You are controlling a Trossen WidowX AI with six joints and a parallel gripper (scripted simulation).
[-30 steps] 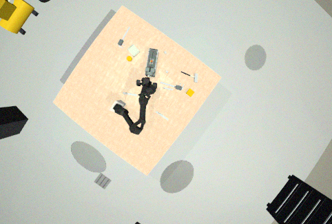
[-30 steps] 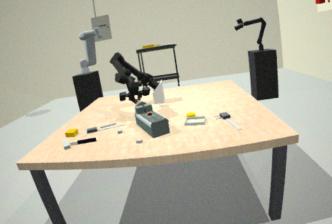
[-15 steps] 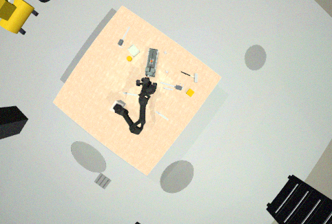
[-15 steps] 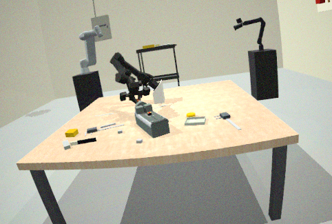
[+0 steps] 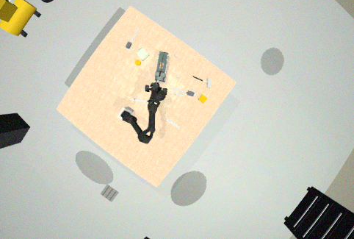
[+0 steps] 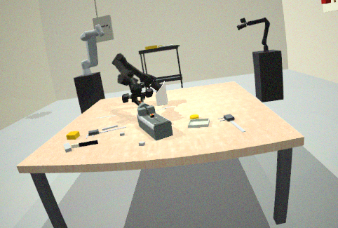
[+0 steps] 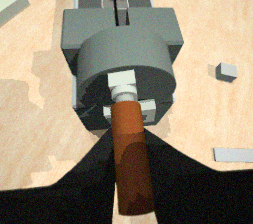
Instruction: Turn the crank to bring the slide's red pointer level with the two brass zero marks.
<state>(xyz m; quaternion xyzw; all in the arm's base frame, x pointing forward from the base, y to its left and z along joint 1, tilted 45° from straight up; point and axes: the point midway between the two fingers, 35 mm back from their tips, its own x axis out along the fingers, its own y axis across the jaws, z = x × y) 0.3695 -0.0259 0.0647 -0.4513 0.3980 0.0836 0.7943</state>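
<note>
My gripper tip is 1 cm below the crank. Also, from my gripper tip: red pointer: 15 cm ahead, 8 cm to the left, 1 cm below; brown crank handle: 1 cm behind, 1 cm to the right, 2 cm above; yellow disc: 3 cm ahead, 29 cm to the left, 9 cm below.
</note>
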